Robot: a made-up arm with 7 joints. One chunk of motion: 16 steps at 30 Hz.
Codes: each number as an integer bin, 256 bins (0 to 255) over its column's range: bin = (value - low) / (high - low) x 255, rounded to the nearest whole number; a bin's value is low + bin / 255 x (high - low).
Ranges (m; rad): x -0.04..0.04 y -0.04..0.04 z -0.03..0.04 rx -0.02..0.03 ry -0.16..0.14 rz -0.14..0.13
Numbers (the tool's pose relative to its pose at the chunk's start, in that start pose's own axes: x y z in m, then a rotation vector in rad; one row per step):
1: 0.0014 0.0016 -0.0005 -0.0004 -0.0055 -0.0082
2: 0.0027 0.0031 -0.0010 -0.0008 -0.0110 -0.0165
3: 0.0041 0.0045 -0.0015 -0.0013 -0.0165 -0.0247
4: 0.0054 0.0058 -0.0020 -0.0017 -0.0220 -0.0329
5: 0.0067 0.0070 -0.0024 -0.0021 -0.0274 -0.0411
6: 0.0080 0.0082 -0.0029 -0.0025 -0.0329 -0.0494
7: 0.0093 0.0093 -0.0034 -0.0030 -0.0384 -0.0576
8: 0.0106 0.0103 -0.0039 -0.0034 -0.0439 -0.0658
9: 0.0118 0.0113 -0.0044 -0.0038 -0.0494 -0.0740
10: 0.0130 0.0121 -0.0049 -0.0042 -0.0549 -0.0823
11: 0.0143 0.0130 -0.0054 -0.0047 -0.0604 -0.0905
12: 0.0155 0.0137 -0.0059 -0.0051 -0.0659 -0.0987
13: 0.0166 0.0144 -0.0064 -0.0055 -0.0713 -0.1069
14: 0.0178 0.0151 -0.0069 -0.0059 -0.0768 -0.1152
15: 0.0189 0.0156 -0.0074 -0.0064 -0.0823 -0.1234
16: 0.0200 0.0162 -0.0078 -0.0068 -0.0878 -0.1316
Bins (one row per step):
1: 132 133 107 100 131 124
2: 136 137 106 98 127 117
3: 141 142 104 95 122 109
4: 145 146 102 93 117 101
5: 149 150 101 91 113 93
6: 153 154 99 89 108 86
7: 157 157 97 87 103 78
8: 161 160 95 85 99 70
9: 165 164 93 83 94 62
10: 169 166 91 81 89 54
11: 173 169 90 78 85 47
12: 177 171 88 76 80 39
13: 180 173 86 74 75 31
14: 184 176 84 72 71 23
15: 188 177 82 69 66 16
16: 191 179 81 67 61 8

